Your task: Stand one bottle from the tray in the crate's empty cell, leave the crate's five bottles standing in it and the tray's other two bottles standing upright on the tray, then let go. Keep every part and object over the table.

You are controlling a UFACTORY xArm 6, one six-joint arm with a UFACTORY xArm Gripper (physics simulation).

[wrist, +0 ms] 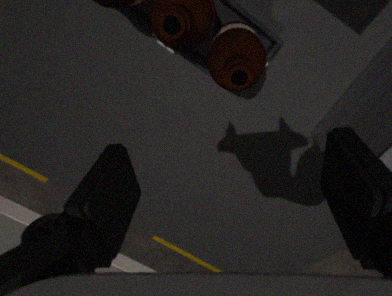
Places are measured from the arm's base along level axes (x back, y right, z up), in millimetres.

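Pixels of known places: gripper, fingertip midpoint: (223,163).
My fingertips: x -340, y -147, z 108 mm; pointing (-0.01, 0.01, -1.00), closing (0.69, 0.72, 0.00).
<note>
Behind a point stands the place of what it marks.
My gripper (223,163) @[x -340, y -147, z 108 mm] is open, with its two black fingers wide apart and nothing between them. The tray (273,42) @[x -278, y -105, z -219 mm] shows in part at the top of the wrist view, ahead of the fingertips. A brown bottle with a white label (237,60) @[x -330, y -137, z -78 mm] stands at its right end. A second brown bottle with a bit of red label (181,22) @[x -397, y -144, z -69 mm] stands to the left of it. A part of a third brown bottle (116,1) @[x -467, y -182, z -117 mm] shows at the top edge, cut off by the frame. The crate and its empty cell do not show in this view.
The grey table top (100,95) @[x -447, y -362, z -228 mm] lies under the tray. The gripper's shadow (280,167) @[x -90, y -257, z -228 mm] falls on it between the fingers. Darker shadows lie at the upper right. Brownish floor with yellow line pieces (24,169) (186,254) and a pale strip shows at the lower left.
</note>
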